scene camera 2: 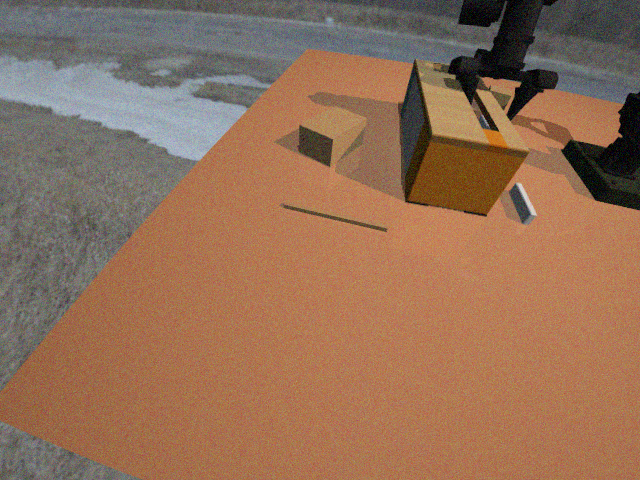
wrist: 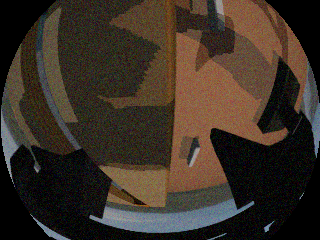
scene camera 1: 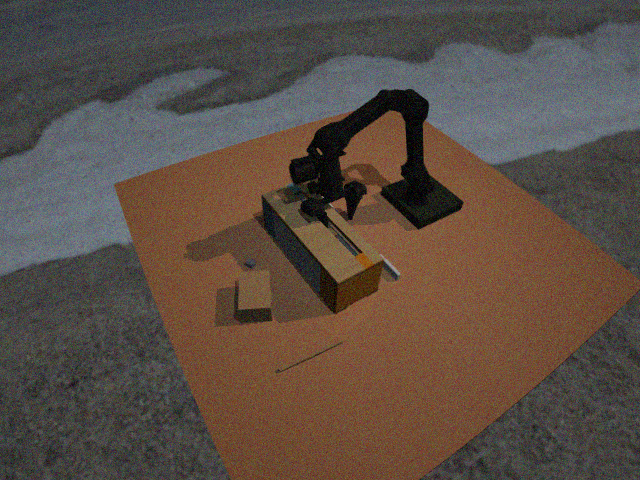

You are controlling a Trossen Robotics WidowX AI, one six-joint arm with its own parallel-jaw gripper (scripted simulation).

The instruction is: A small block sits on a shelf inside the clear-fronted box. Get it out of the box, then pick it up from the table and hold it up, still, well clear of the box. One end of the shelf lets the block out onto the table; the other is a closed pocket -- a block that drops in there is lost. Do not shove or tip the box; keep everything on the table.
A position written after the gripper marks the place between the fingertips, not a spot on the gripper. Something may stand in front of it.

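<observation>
The gripper (scene camera 2: 485, 120) is visible in scene camera 2, and the same gripper (scene camera 1: 338, 225) appears in scene camera 1; in the wrist view it is the gripper (wrist: 167, 135) again. A thin rod (scene camera 2: 287, 205) is in view in scene camera 2, while the wrist view does not show the rod, hidden by the gripper.
</observation>
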